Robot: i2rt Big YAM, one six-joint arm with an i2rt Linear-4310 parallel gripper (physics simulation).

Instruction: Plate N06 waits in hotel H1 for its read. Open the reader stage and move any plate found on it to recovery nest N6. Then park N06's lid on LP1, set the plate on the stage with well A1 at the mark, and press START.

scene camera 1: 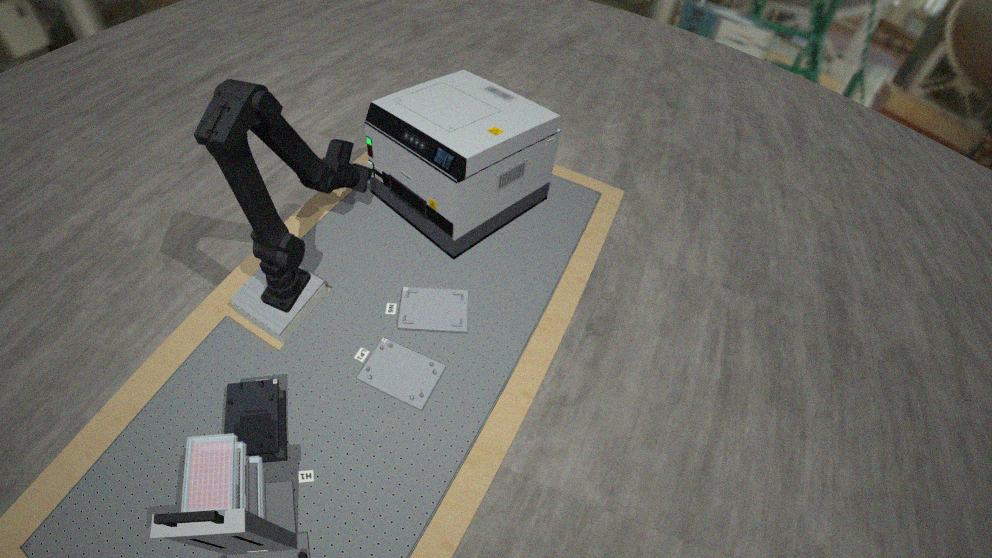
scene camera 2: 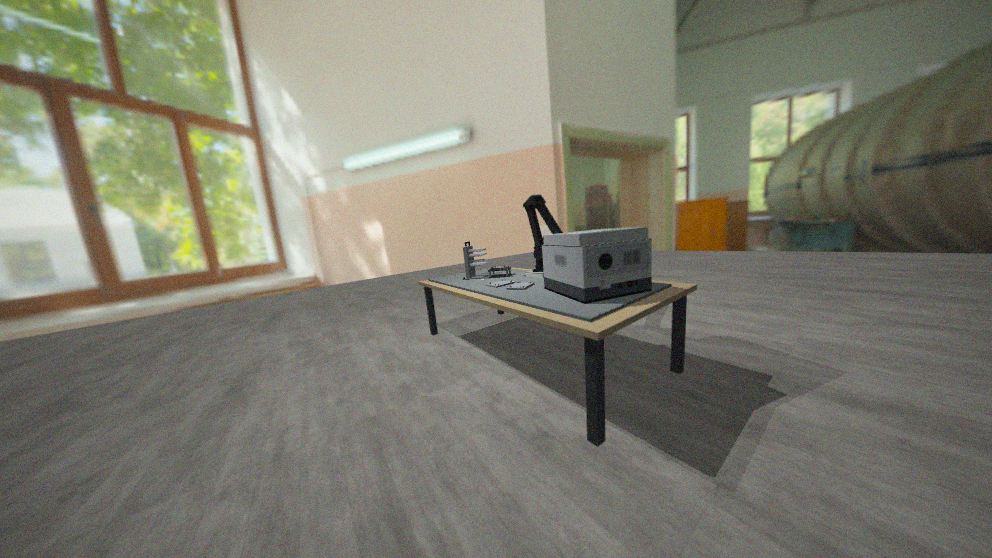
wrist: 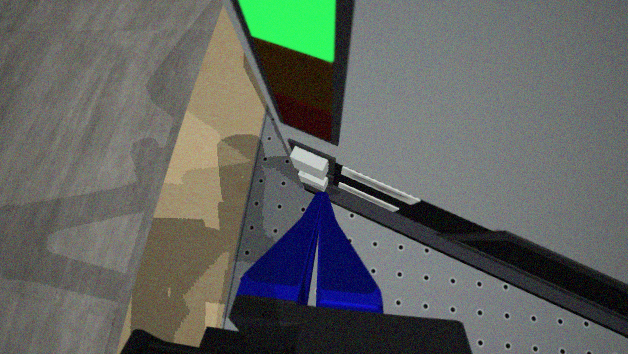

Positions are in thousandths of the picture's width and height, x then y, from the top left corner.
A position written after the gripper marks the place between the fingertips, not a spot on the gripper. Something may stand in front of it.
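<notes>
In the wrist view the gripper (wrist: 512, 561) is shut and holds nothing. The same view shows a grey button (wrist: 499, 479), a deck (wrist: 662, 792) and a dark panel (wrist: 915, 795).
</notes>
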